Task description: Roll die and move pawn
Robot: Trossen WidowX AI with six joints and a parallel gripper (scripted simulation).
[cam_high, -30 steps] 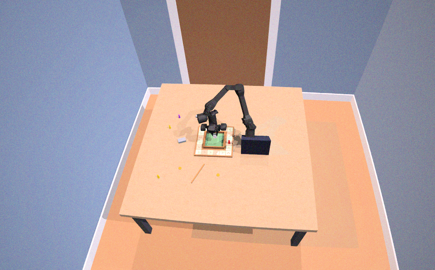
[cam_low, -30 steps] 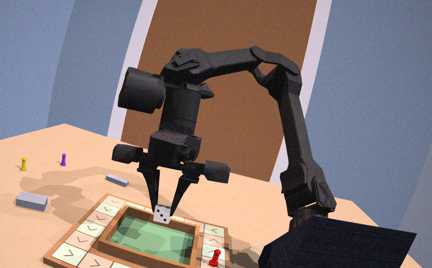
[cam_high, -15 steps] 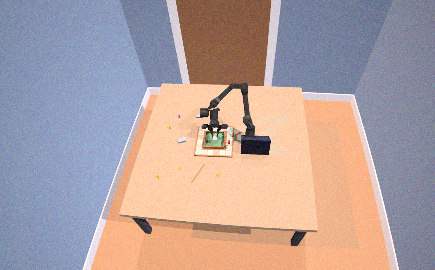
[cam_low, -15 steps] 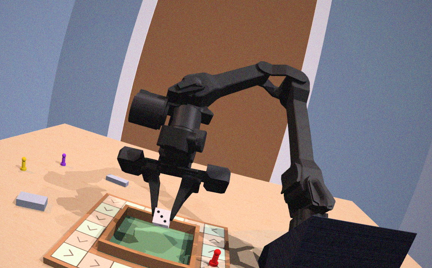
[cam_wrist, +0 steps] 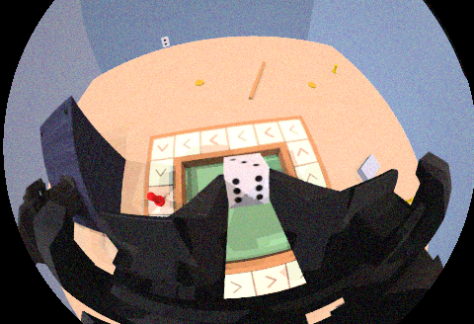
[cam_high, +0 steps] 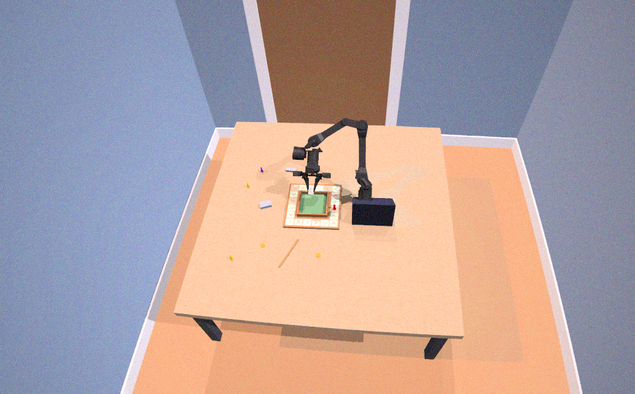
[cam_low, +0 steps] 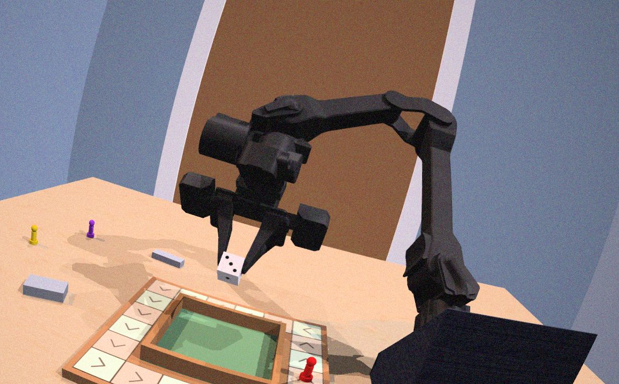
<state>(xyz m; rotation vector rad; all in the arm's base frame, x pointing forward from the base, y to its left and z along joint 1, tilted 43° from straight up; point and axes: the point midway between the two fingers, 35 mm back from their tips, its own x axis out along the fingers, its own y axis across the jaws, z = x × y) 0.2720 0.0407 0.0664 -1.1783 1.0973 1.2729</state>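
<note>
The white die is right at my gripper tip. Round my gripper tip: red pawn: 120 mm behind, 100 mm below, 10 mm to the left; then dice tray: 120 mm below; then wooden stick: 290 mm to the left, 120 mm below, 70 mm ahead.
</note>
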